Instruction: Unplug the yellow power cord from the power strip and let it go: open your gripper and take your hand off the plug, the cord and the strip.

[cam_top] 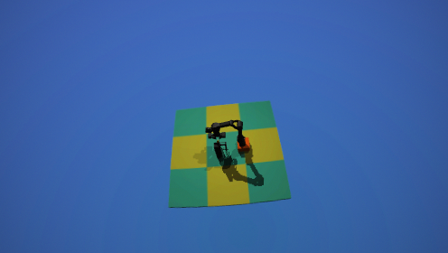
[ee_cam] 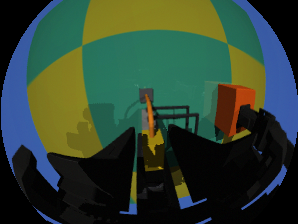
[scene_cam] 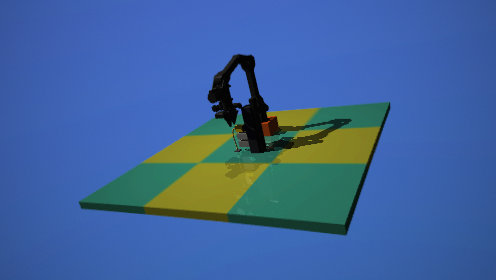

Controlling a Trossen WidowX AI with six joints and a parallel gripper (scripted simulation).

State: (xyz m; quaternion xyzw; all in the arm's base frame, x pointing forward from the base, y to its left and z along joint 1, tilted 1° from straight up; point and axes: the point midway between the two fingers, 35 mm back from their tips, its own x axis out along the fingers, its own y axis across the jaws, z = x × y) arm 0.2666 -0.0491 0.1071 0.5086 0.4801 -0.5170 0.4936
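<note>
Now: gripper tip 6 cm to the right of the yellow plug and 1 cm above it.
</note>
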